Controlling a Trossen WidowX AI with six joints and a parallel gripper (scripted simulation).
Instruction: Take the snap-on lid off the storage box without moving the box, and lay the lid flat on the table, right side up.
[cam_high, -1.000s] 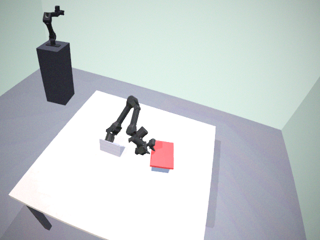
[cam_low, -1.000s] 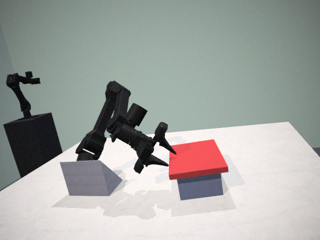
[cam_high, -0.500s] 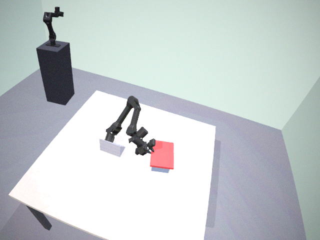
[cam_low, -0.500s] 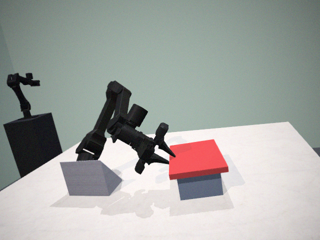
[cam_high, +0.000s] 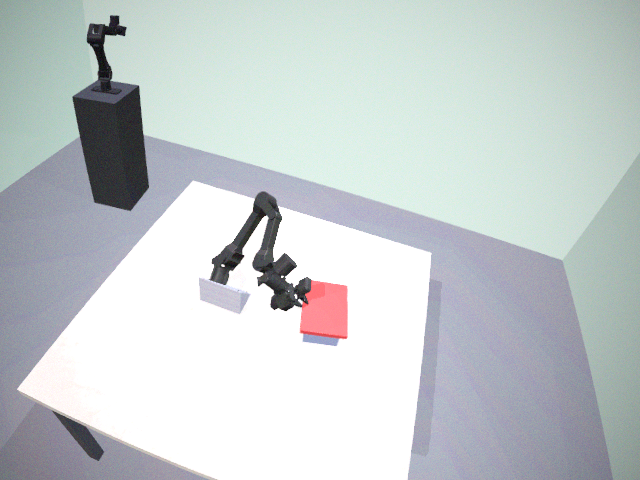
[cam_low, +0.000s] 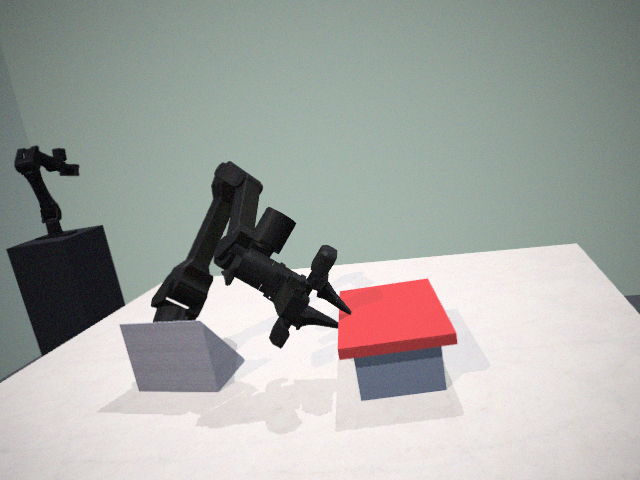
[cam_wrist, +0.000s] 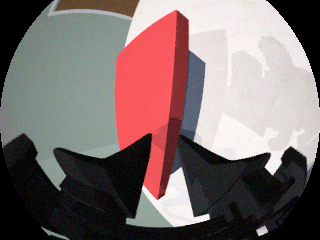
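Right now the red lid is 7 cm ahead of my gripper tip and 1 cm to the left of it. The rest, counted from my gripper tip: blue-grey storage box (7 cm ahead, 4 cm below, 1 cm to the left).
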